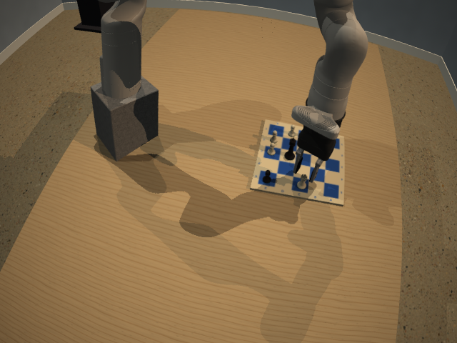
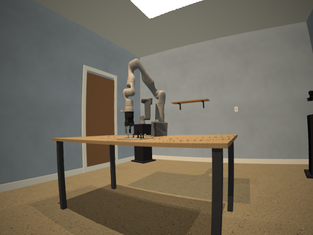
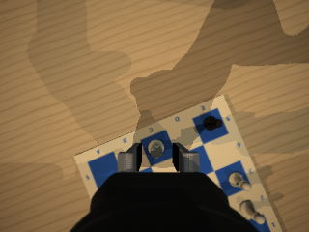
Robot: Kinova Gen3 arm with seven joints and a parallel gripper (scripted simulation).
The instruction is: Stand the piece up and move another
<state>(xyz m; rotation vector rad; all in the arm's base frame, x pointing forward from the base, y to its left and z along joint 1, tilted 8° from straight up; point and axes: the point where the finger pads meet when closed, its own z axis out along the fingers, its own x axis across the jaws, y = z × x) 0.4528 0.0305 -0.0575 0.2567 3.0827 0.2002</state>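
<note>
The white rook lies 40 mm below my hand. From my hand the other things lie so: chessboard: 80 mm to the left, 60 mm below, 20 mm behind; then tall black piece: 70 mm to the left, 50 mm behind, 30 mm below.
</note>
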